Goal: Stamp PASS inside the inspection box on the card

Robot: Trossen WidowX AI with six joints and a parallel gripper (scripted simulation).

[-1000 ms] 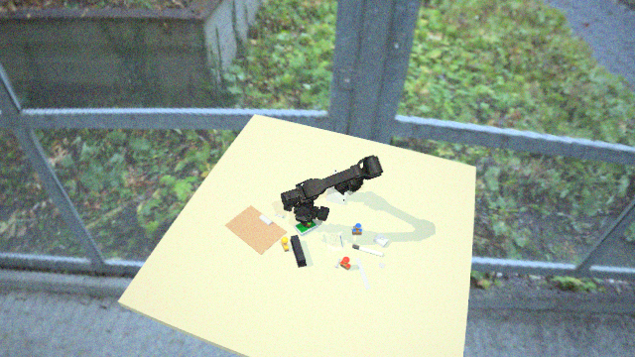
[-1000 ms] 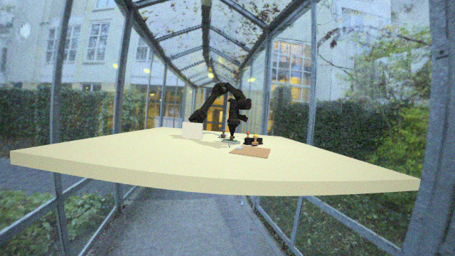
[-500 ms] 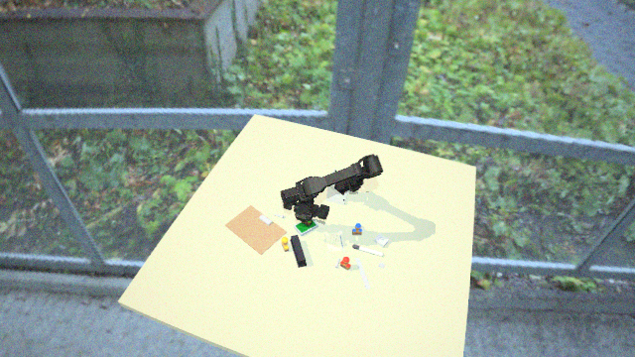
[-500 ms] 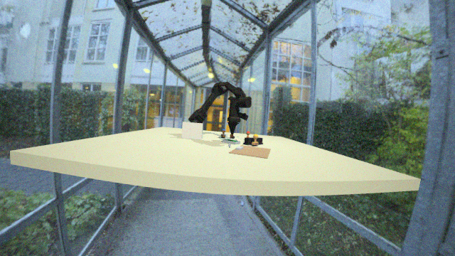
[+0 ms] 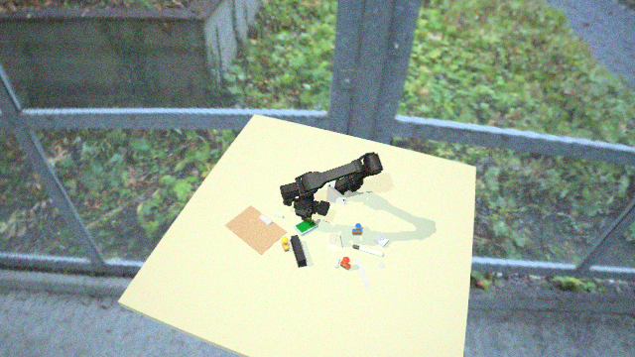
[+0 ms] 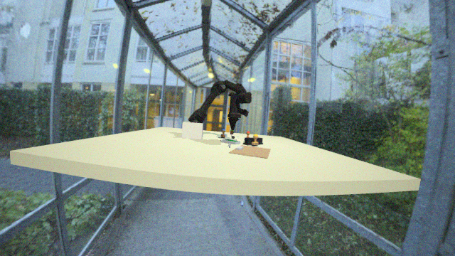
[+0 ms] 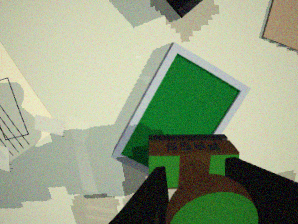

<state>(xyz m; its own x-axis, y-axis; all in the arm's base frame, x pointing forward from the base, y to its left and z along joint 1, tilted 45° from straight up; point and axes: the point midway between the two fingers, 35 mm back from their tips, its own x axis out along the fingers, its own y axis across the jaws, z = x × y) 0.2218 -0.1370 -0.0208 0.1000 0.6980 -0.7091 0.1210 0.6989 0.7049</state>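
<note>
Right now my gripper tip is 14 cm to the right of the pale card, 8 cm above it and 5 cm short of it. The rest, counted from my gripper tip: green stamp: right at my gripper tip; yellow stamp: 12 cm ahead, 6 cm to the right, 6 cm below; green ink pad: 7 cm below.
</note>
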